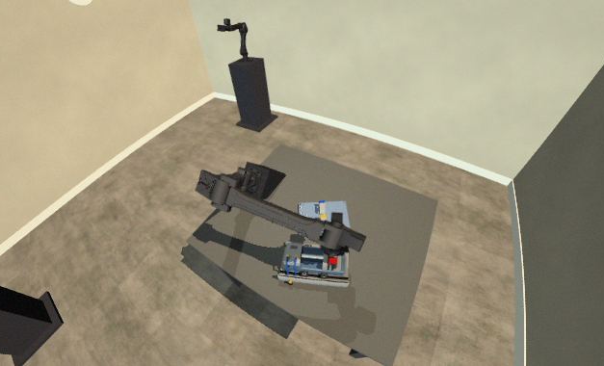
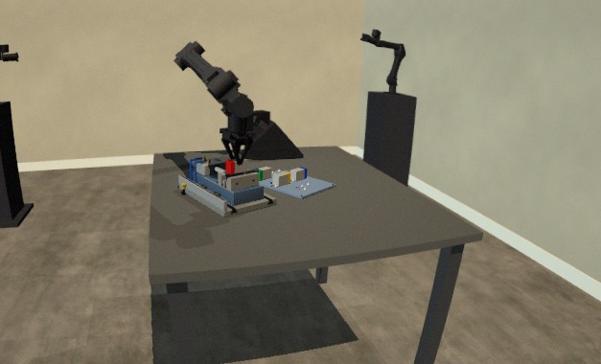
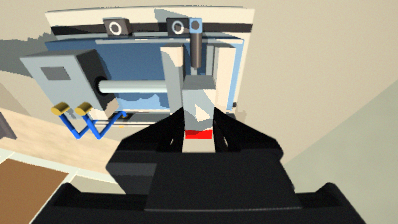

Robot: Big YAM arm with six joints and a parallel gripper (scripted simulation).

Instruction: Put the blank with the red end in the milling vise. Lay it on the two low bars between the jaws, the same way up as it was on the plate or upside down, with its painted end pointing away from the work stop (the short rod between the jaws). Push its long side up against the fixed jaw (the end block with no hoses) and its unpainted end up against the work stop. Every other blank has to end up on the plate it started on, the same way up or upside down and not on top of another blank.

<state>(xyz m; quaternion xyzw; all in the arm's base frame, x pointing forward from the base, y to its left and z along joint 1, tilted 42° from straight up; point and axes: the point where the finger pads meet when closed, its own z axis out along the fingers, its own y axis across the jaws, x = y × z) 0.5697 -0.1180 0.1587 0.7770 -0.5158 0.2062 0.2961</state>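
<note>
The grey bar with red end lies 20 mm below my hand. Round my hand: fixed jaw (20 mm ahead, 20 mm to the left, 60 mm below); then moving jaw (30 mm behind, 10 mm to the right, 60 mm below); then work stop rod (20 mm behind, 50 mm to the left, 50 mm below).
</note>
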